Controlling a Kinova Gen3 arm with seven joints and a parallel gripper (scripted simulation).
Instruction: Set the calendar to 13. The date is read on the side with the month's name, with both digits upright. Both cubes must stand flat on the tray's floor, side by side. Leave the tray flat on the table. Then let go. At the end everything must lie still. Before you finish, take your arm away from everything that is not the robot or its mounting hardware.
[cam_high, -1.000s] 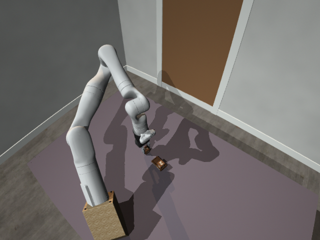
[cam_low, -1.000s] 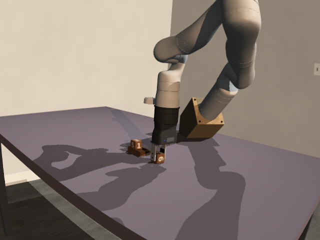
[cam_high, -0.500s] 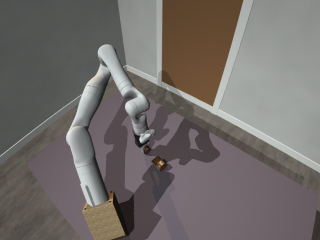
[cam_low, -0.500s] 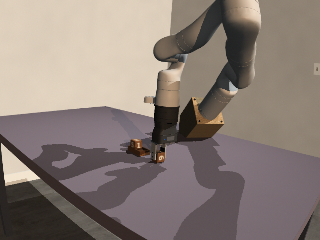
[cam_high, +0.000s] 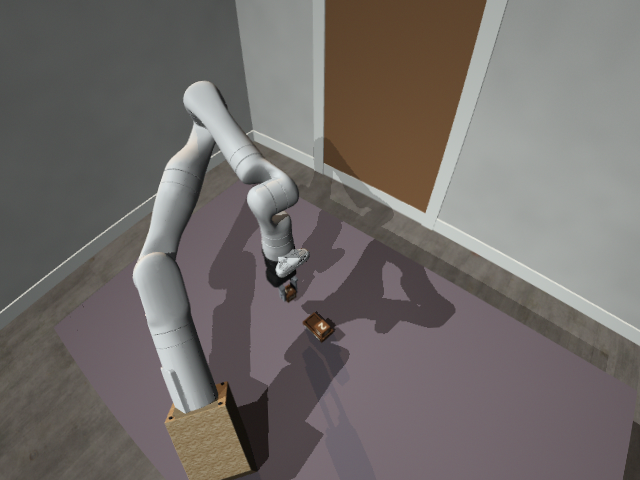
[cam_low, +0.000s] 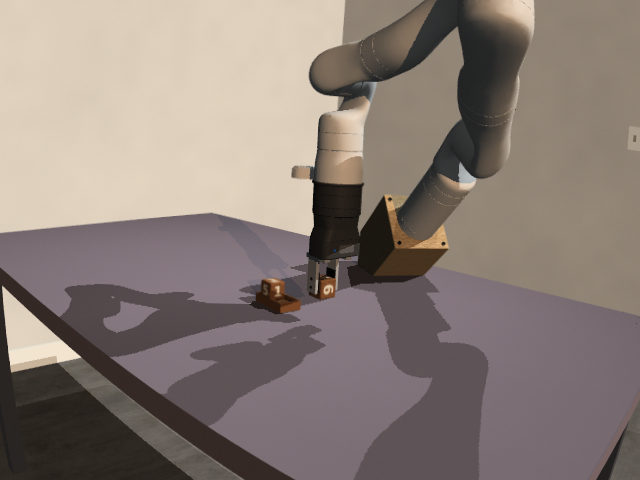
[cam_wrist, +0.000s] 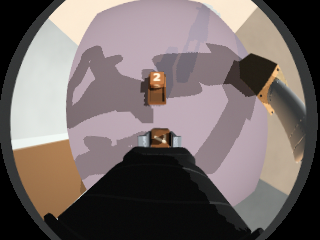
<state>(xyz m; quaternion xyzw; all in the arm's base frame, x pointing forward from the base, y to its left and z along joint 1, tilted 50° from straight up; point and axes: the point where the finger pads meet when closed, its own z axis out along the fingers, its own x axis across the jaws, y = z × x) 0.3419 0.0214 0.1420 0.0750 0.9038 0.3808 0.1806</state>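
The tray is 10 mm ahead of my hand, 110 mm to the right of it and 70 mm below it.
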